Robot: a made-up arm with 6 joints.
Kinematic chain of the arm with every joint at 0, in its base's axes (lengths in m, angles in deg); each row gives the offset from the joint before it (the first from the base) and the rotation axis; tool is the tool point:
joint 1: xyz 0 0 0.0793 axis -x
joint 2: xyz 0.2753 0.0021 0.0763 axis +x
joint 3: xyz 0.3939 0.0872 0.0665 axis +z
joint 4: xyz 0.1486 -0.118 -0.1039 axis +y
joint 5: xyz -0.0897 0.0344 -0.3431 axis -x
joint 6: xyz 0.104 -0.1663 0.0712 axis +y
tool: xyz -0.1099 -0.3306 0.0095
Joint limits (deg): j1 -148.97..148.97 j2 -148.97..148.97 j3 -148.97..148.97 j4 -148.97..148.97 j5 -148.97..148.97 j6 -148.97..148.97
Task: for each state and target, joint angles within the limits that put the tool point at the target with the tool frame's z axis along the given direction. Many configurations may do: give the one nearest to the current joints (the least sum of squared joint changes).
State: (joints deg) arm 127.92 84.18 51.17 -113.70 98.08 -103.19
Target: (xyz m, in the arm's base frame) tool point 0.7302 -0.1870 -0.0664 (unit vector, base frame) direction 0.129 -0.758 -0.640
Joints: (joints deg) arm 148.97 37.04 65.24 -148.66 100.40 -75.28
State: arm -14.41 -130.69 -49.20 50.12 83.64 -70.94
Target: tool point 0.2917 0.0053 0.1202 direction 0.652 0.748 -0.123
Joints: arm -49.48 -130.52 -98.77 33.06 55.32 -42.31
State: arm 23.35 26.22 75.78 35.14 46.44 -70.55
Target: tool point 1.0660 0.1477 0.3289 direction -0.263 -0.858 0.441
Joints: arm -3.87 42.29 82.69 63.21 57.82 -74.53
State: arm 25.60 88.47 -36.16 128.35 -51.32 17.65
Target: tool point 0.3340 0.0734 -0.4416 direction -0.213 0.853 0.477
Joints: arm -22.90 131.70 -30.17 148.65 -39.14 19.20
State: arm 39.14 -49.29 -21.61 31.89 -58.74 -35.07
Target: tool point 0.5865 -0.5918 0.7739 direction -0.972 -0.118 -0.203
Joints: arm 32.98 -84.44 -71.65 -17.13 -80.31 -30.56
